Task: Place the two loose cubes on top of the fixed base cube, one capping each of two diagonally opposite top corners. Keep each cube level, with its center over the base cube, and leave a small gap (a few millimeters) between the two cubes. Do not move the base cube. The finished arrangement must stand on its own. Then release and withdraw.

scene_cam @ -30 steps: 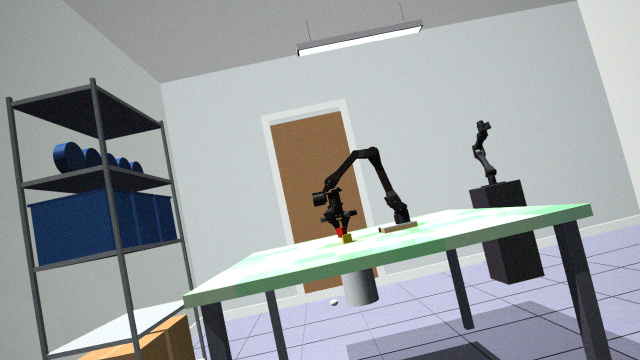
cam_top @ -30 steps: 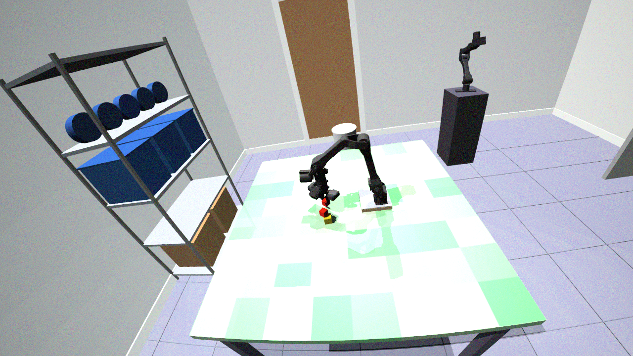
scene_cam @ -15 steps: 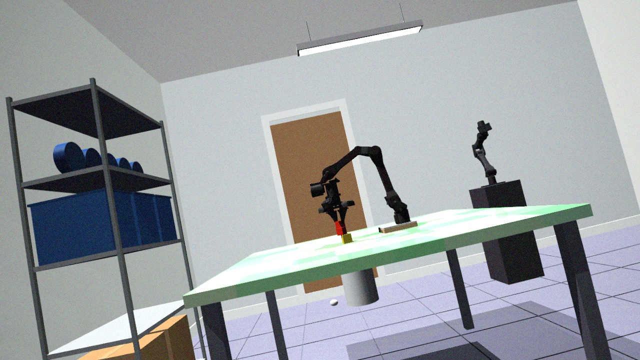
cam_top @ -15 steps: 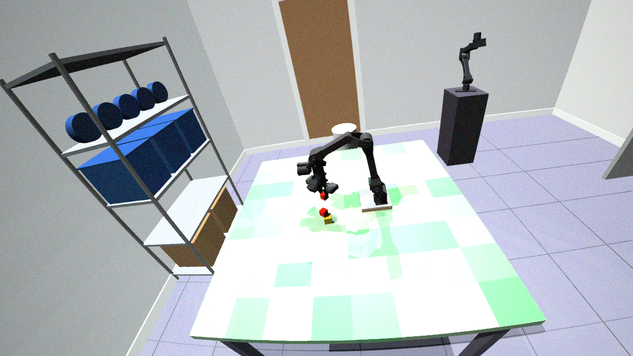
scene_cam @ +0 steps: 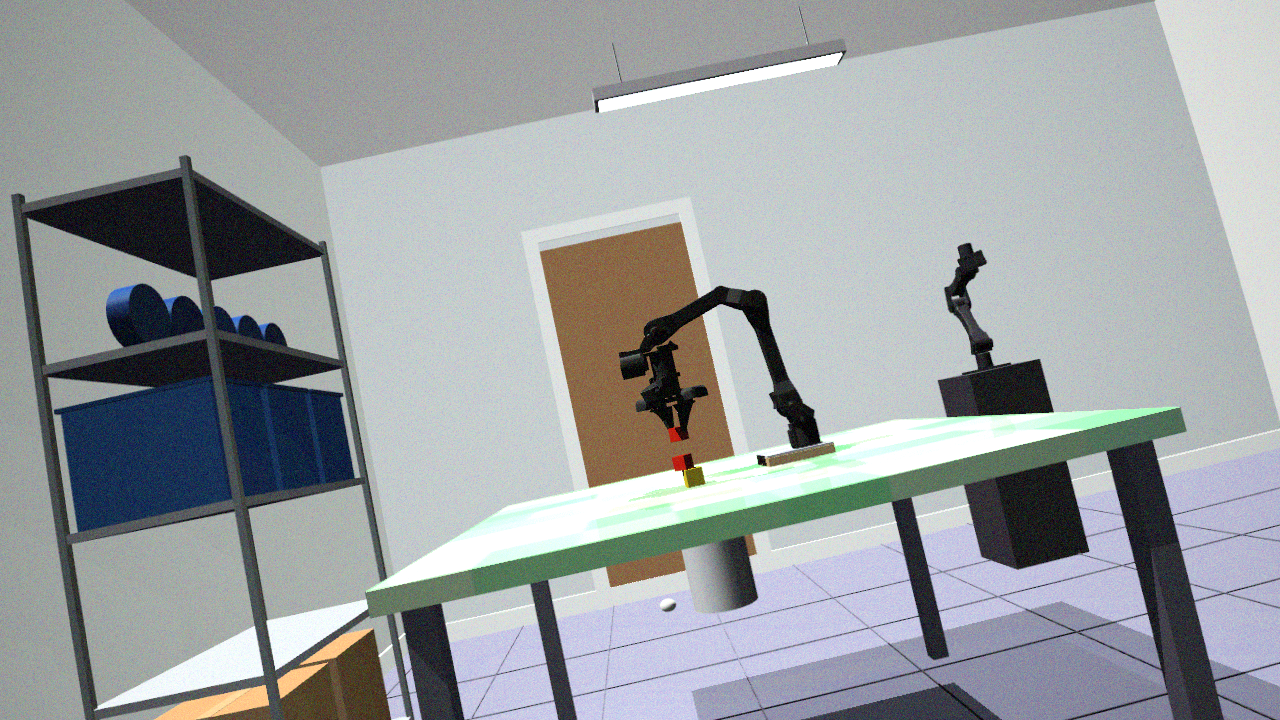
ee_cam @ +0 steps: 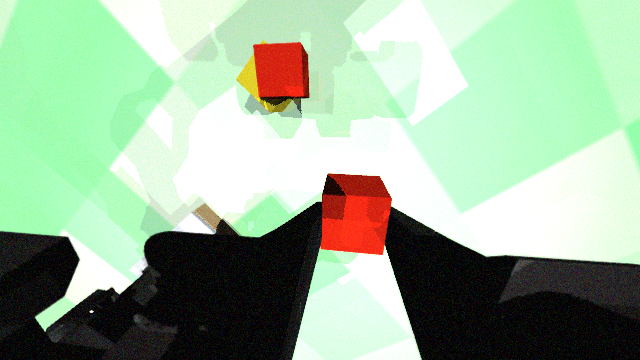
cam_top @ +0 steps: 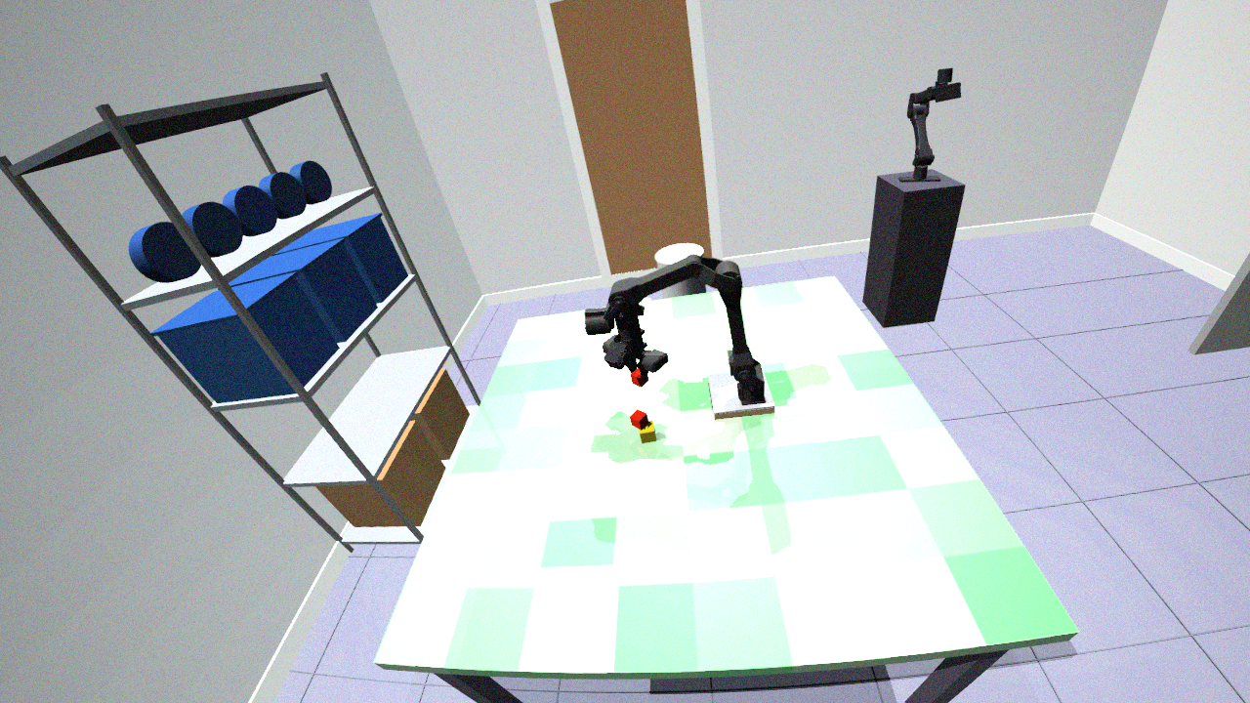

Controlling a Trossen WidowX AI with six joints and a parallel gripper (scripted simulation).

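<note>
Right now the yellow base cube is 110 mm to the left of my gripper tip and 100 mm below it.
</note>
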